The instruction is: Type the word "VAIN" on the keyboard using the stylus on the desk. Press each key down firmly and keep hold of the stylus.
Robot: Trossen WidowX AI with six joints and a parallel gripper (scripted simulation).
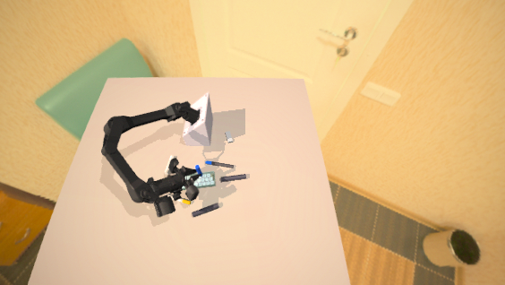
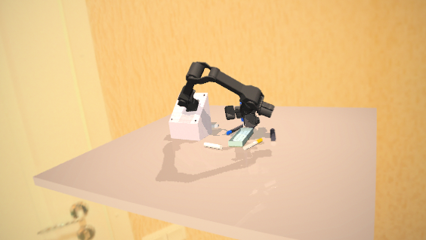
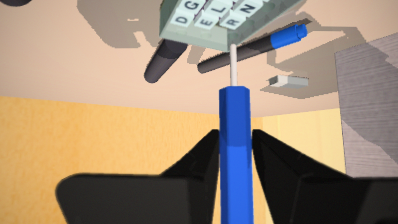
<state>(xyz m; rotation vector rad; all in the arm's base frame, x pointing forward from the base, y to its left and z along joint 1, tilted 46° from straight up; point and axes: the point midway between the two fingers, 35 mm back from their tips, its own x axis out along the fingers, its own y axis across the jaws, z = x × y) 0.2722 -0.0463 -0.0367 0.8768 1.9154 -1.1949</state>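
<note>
Now: the blue-tipped grey pen 90 mm behind my gripper tip, 50 mm to the left of it and 100 mm below it. Round my gripper tip: blue stylus: 10 mm below; then white stick: 90 mm behind, 170 mm to the right, 100 mm below; then yellow-tipped white pen: 90 mm ahead, 100 mm to the right, 100 mm below.
</note>
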